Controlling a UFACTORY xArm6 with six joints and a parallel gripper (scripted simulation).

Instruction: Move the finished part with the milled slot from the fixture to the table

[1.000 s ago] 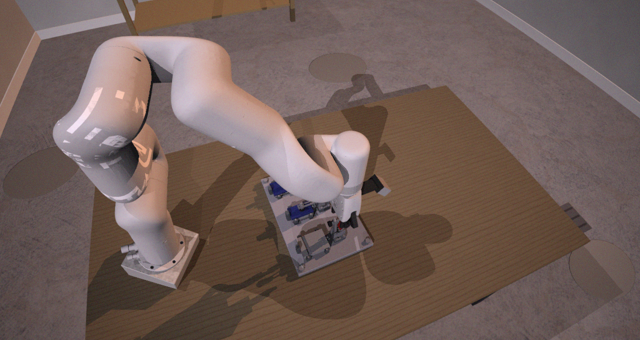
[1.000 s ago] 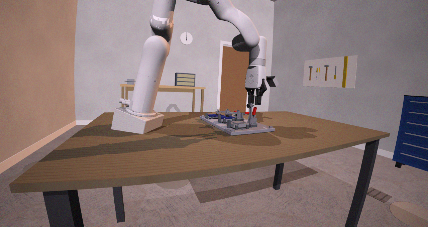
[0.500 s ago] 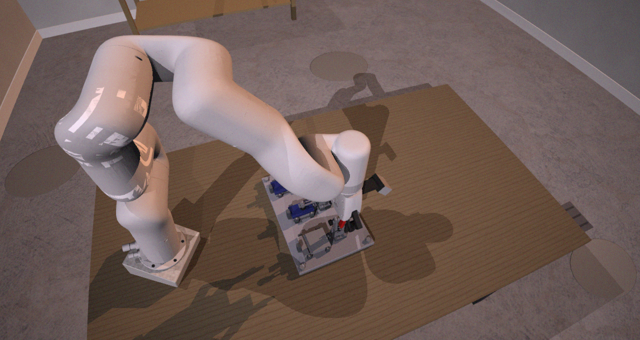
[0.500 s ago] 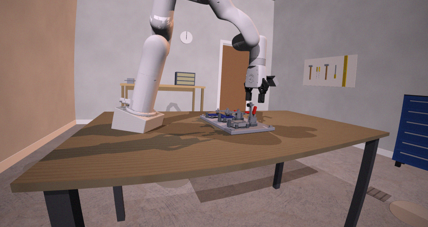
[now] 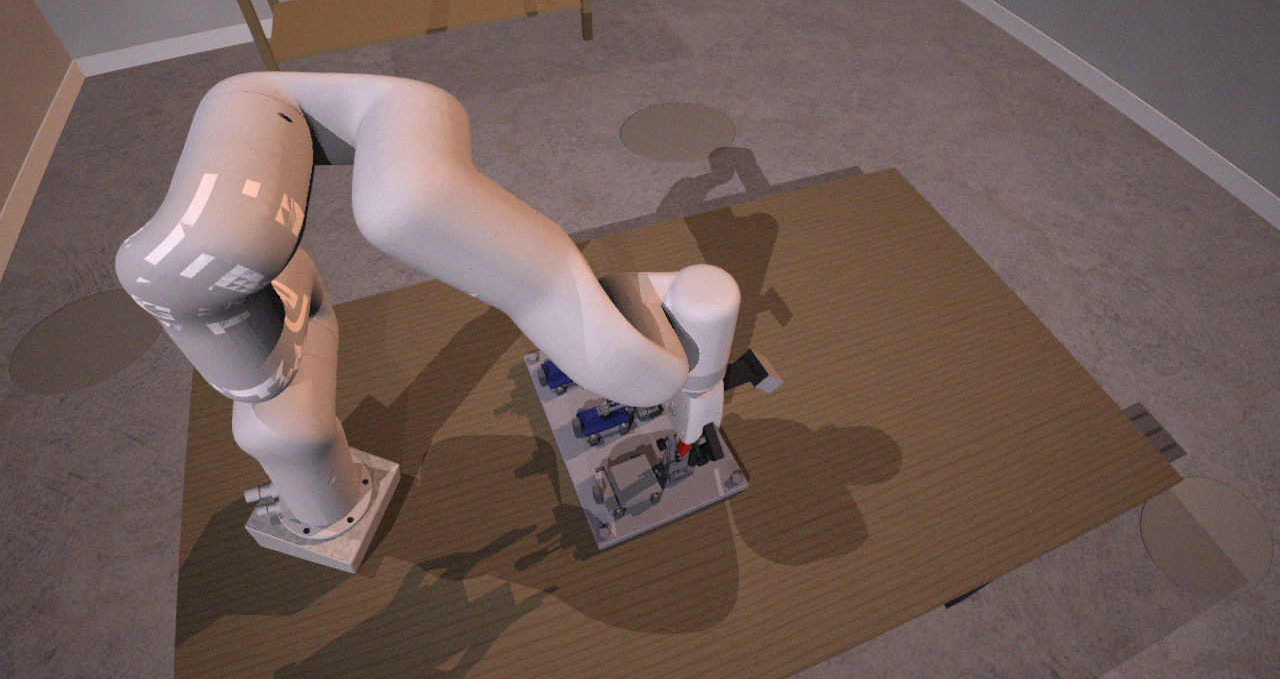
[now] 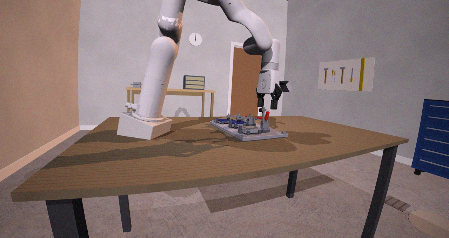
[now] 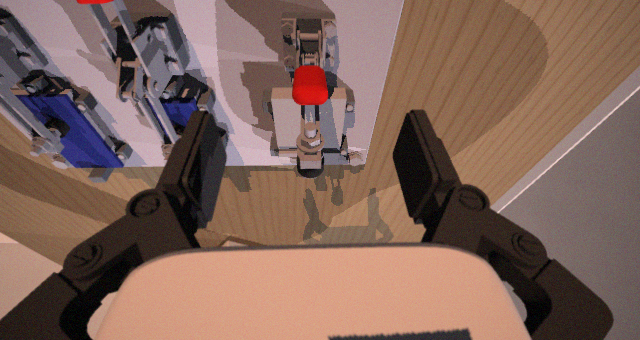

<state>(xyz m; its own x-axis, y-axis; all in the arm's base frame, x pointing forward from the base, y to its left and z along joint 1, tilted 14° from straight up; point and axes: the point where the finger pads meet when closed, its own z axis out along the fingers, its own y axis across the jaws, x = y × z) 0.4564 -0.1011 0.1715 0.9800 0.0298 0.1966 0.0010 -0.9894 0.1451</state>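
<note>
Now: the grey finished part 10 cm below my hand and 9 cm behind it. Also, from my hand: blue blank 22 cm to the left, 10 cm below, 9 cm behind; grey fixture plate 12 cm below, 11 cm to the left, 3 cm behind.
</note>
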